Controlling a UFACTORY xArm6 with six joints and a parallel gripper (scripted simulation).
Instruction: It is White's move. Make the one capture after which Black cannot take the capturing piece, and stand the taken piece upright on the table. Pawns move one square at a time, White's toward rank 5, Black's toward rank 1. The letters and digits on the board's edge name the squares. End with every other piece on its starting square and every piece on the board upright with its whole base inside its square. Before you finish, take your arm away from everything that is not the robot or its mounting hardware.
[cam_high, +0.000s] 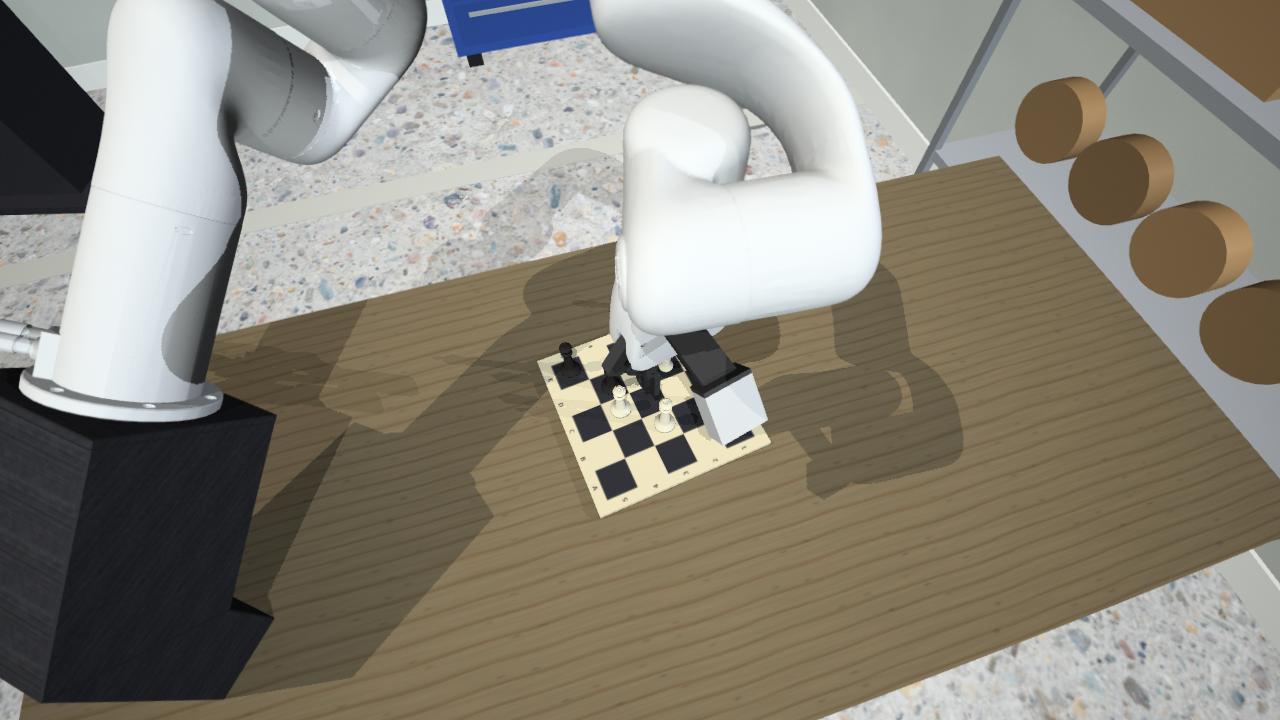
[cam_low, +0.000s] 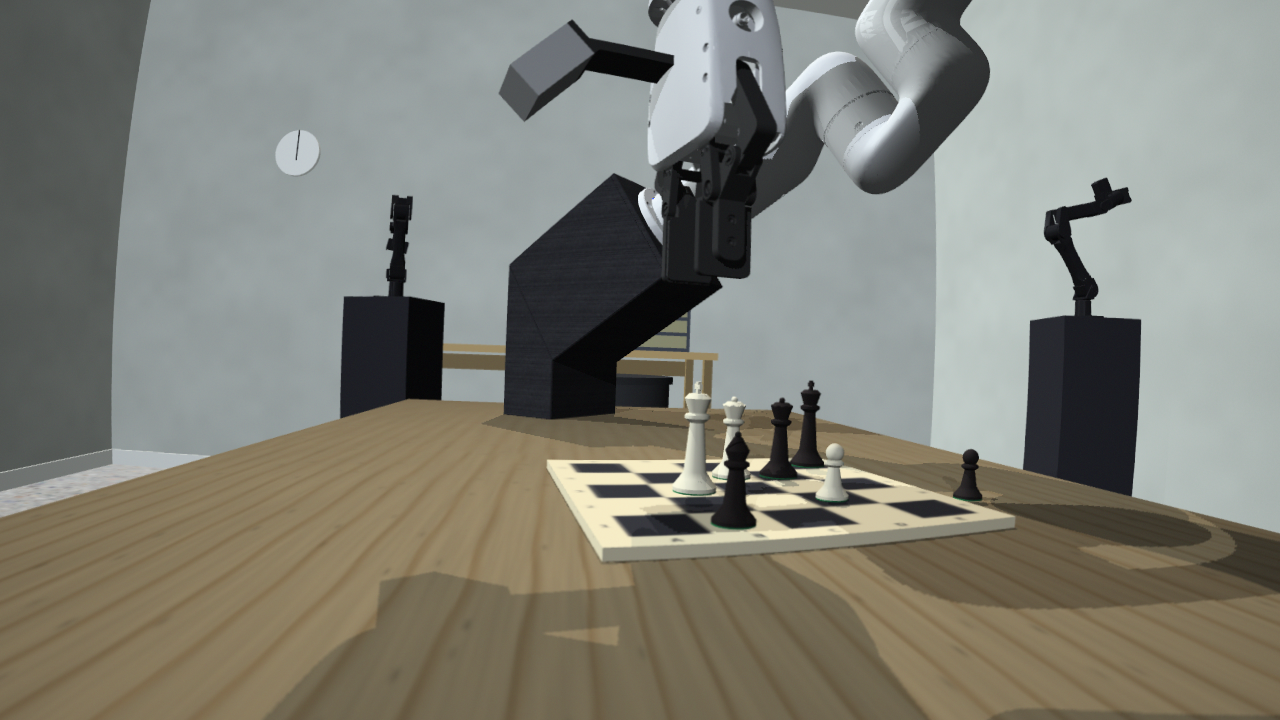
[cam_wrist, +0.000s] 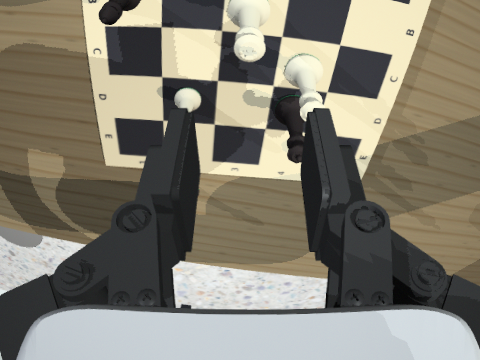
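The white king is 11 cm below my hand. Round my hand: black queen 6 cm behind, 5 cm to the left, 12 cm below; then white queen 5 cm behind, 2 cm to the left, 12 cm below; then chessboard 2 cm behind, 3 cm to the left, 14 cm below.
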